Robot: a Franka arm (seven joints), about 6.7 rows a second.
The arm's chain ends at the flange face. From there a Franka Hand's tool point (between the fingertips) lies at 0.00 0.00 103.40 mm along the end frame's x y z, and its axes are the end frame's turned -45 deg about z.
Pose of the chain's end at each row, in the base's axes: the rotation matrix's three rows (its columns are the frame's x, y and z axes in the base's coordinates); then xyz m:
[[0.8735, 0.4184, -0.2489], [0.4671, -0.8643, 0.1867], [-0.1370, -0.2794, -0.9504]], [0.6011, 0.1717, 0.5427]
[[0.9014, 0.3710, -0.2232], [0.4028, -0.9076, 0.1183], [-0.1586, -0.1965, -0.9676]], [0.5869, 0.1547, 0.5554]
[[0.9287, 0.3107, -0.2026], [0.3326, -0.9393, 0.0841], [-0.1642, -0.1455, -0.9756]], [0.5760, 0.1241, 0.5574]
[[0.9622, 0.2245, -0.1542], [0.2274, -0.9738, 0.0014], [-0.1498, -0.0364, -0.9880]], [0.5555, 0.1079, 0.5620]
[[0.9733, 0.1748, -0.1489], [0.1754, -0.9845, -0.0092], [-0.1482, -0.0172, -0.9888]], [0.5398, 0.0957, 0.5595]
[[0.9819, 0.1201, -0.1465], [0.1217, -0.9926, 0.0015], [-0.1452, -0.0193, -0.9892]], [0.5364, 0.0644, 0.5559]
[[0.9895, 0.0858, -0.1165], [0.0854, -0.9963, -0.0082], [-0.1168, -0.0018, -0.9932]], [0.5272, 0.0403, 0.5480]
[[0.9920, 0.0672, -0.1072], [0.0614, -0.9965, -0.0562], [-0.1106, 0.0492, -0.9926]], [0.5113, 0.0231, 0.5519]
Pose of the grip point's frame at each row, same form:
[[0.3218, 0.9135, -0.2489], [0.9414, -0.2809, 0.1867], [0.1007, -0.2944, -0.9504]], [0.5754, 0.1910, 0.4444]
[[0.3750, 0.8997, -0.2232], [0.9266, -0.3569, 0.1183], [0.0268, -0.2511, -0.9676]], [0.5638, 0.1669, 0.4554]
[[0.4370, 0.8764, -0.2026], [0.8994, -0.4290, 0.0841], [-0.0132, -0.2190, -0.9756]], [0.5551, 0.1328, 0.4565]
[[0.5216, 0.8391, -0.1542], [0.8494, -0.5278, 0.0014], [-0.0802, -0.1317, -0.9880]], [0.5396, 0.1080, 0.4598]
[[0.5646, 0.8118, -0.1489], [0.8202, -0.5721, -0.0092], [-0.0926, -0.1170, -0.9888]], [0.5244, 0.0947, 0.4573]
[[0.6094, 0.7792, -0.1465], [0.7879, -0.6158, 0.0015], [-0.0890, -0.1163, -0.9892]], [0.5213, 0.0646, 0.4536]
[[0.6390, 0.7604, -0.1165], [0.7649, -0.6441, -0.0082], [-0.0813, -0.0839, -0.9932]], [0.5152, 0.0395, 0.4453]
[[0.6539, 0.7490, -0.1072], [0.7480, -0.6612, -0.0562], [-0.1130, -0.0434, -0.9926]], [0.5002, 0.0173, 0.4493]

